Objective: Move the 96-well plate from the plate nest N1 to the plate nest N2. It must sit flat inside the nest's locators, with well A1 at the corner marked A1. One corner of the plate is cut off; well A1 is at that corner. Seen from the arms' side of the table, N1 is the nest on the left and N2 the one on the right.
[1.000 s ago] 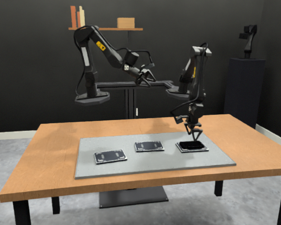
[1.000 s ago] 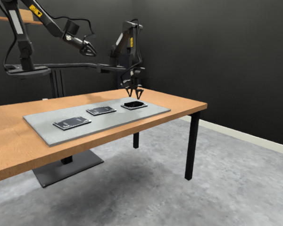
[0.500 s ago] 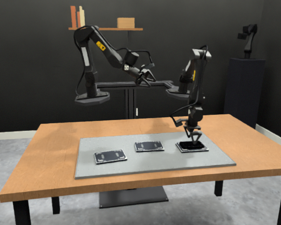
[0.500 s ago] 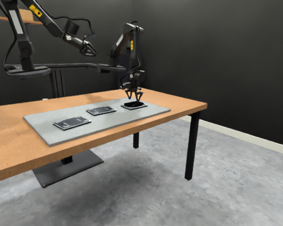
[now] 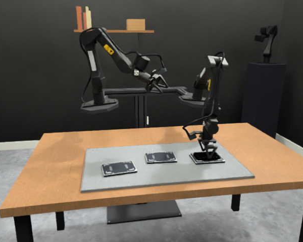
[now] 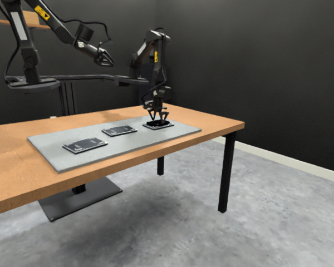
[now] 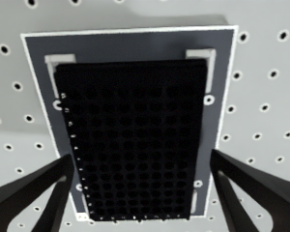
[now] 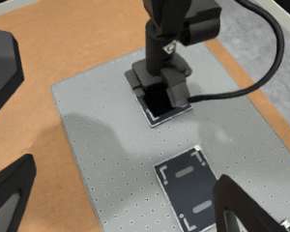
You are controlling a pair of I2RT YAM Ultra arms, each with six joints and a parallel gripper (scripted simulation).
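Now: left hand 10 mm above the black 96-well plate. The rest, counted from my left hand: plate nest (50 mm behind, 250 mm to the right, 30 mm below).
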